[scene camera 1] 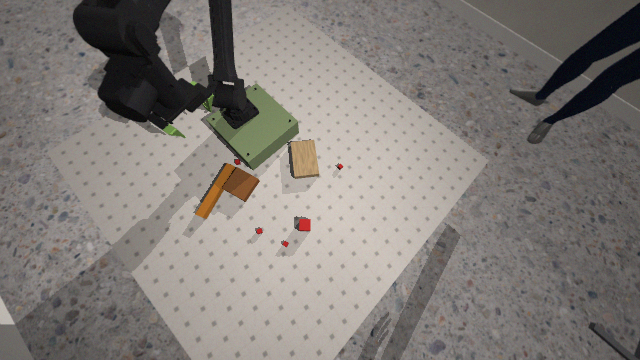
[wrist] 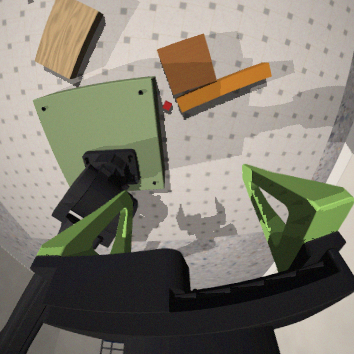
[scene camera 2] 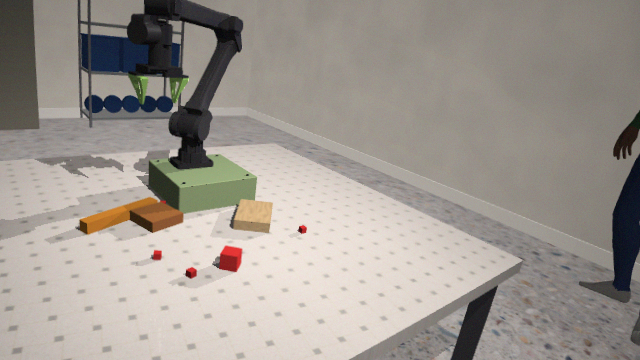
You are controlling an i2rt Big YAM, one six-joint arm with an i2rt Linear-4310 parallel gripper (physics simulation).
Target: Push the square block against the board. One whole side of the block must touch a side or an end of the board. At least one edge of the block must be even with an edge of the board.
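Seen in the pictures: gripper, fingertip midpoint: [scene camera 1: 197, 123] [wrist: 183, 183] [scene camera 2: 158, 103]; arm's base, link origin: [scene camera 1: 241, 114] [wrist: 112, 165] [scene camera 2: 191, 164].
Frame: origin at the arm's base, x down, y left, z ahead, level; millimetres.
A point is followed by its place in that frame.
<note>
The square brown block [scene camera 1: 241, 183] @[z 209, x 57, y -172 mm] [scene camera 2: 157, 217] @[z 242, x 57, y -185 mm] [wrist: 187, 65] @[z 203, x 57, y -175 mm] lies flat with one side along the long side of the orange board [scene camera 1: 212, 196] @[z 181, x 55, y -281 mm] [scene camera 2: 106, 218] @[z 201, x 60, y -302 mm] [wrist: 230, 86] @[z 164, x 55, y -270 mm]. A thin dark line shows between them over part of that side in the wrist view; I cannot tell whether it is a gap or shadow. The block's edge nearest the robot base looks about even with the board's end there. My gripper [scene camera 1: 198, 122] @[z 118, x -219, y -149 mm] [scene camera 2: 159, 102] @[z 118, x -219, y -149 mm] [wrist: 183, 183] @[z 118, x -219, y -149 mm] is open and empty, high above the table, behind the block and board and away from both.
The green robot base [scene camera 1: 272, 122] @[z 109, x 0, y 69 mm] [scene camera 2: 217, 192] @[z 177, x 34, y 13 mm] [wrist: 100, 115] @[z 119, x 1, y 1 mm] stands behind the block. A small red cube [scene camera 1: 237, 161] @[z 117, x 70, y -130 mm] [wrist: 167, 106] @[z 114, x 70, y -132 mm] lies near the board's end. A wooden block [scene camera 1: 304, 159] @[z 293, x 57, y 76 mm] [scene camera 2: 254, 215] @[z 316, x 57, y 64 mm] [wrist: 69, 39] @[z 276, x 57, y 66 mm] lies beside the base. A larger red cube [scene camera 1: 304, 225] @[z 491, x 46, y -97 mm] [scene camera 2: 231, 258] @[z 509, x 53, y -103 mm] lies further forward.
</note>
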